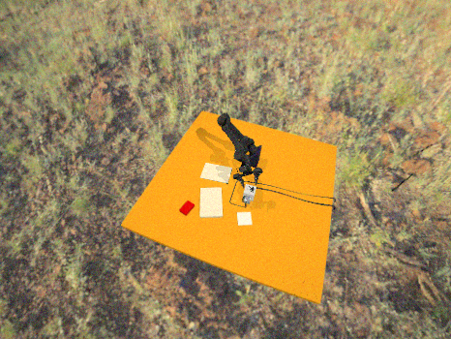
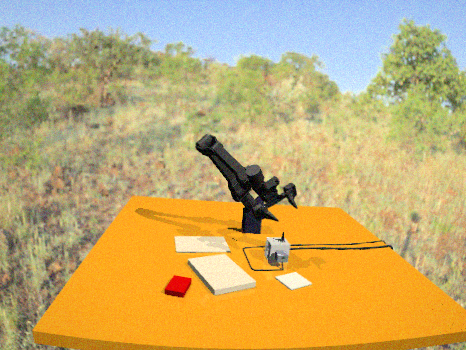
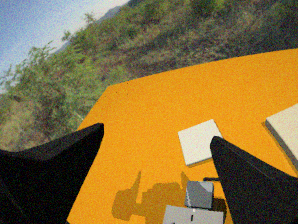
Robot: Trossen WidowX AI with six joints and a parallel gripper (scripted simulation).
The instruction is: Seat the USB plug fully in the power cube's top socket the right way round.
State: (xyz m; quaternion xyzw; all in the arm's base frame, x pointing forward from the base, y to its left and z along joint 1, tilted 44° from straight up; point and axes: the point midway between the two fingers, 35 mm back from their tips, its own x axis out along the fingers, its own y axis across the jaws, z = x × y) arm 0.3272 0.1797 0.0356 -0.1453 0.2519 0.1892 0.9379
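Now: the black USB plug 7 cm behind my gripper tip and 11 cm below it. The rest, counted from my gripper tip: red block 24 cm ahead, 34 cm to the right, 20 cm below; then white tile 11 cm ahead, 4 cm to the left, 20 cm below; then thick white slab 12 cm ahead, 22 cm to the right, 19 cm below.
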